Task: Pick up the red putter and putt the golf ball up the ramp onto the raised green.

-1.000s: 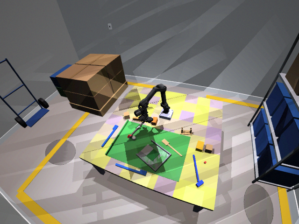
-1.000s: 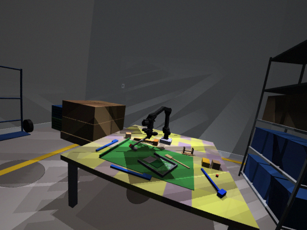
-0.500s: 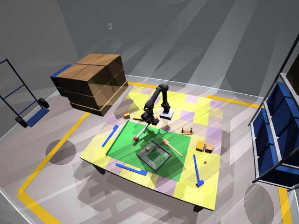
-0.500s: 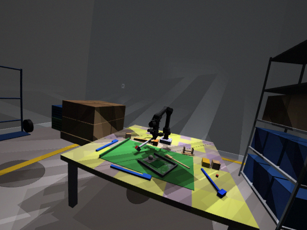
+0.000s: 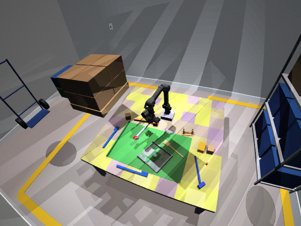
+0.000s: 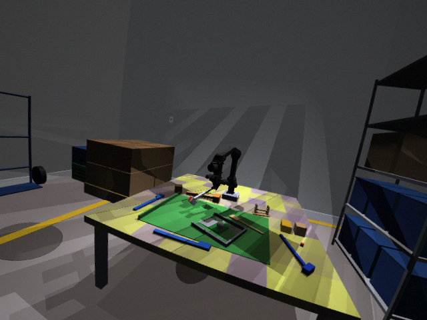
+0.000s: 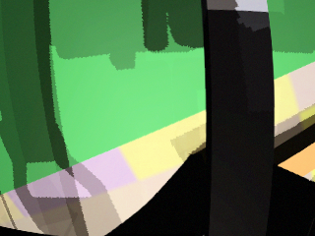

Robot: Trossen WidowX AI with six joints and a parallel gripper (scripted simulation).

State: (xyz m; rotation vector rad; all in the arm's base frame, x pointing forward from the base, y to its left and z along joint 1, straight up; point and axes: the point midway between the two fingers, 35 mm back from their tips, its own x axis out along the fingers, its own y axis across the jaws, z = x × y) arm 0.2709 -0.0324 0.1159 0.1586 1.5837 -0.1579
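The red putter is 120 mm ahead of my gripper tip, 20 mm to the right of it and 10 mm below it. Round my gripper tip: white golf ball (270 mm ahead, 190 mm to the left, 100 mm below); green mat (210 mm ahead, 90 mm to the left, 120 mm below); wooden stand (120 mm behind, 350 mm to the left, 90 mm below).
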